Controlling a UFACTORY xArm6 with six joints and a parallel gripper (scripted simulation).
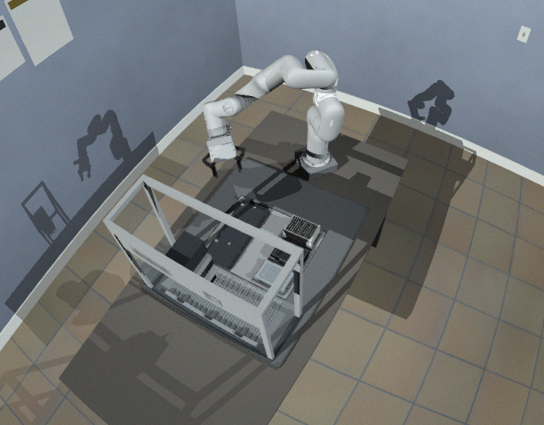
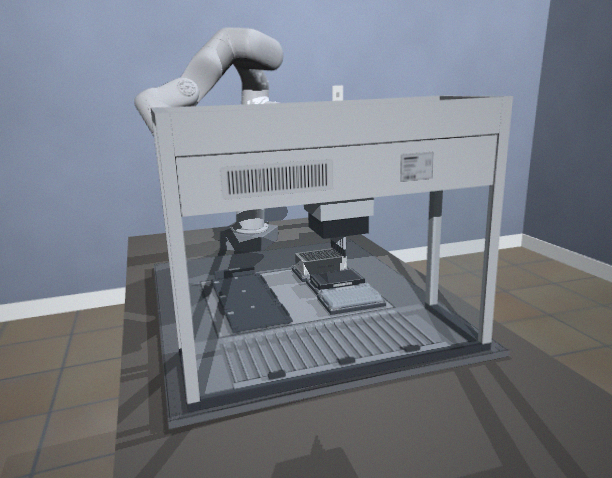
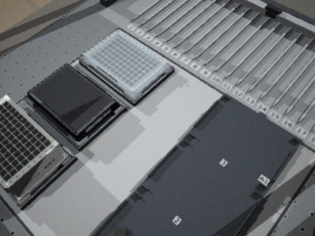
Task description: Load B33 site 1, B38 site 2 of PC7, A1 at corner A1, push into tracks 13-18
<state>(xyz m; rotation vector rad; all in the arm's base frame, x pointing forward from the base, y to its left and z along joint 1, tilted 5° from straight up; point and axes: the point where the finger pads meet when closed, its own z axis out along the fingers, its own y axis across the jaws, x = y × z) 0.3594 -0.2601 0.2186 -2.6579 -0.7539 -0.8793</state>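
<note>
My gripper is now 240 mm short of the nest S3, 260 mm to the right of it and 250 mm above it. From my hand the other things lie so: frame post: 460 mm ahead, 190 mm to the right, 10 mm below; plate carrier PC7: 100 mm ahead, 50 mm to the left, 240 mm below; dark 384-well plate B33: 130 mm ahead, 290 mm to the left, 240 mm below.
</note>
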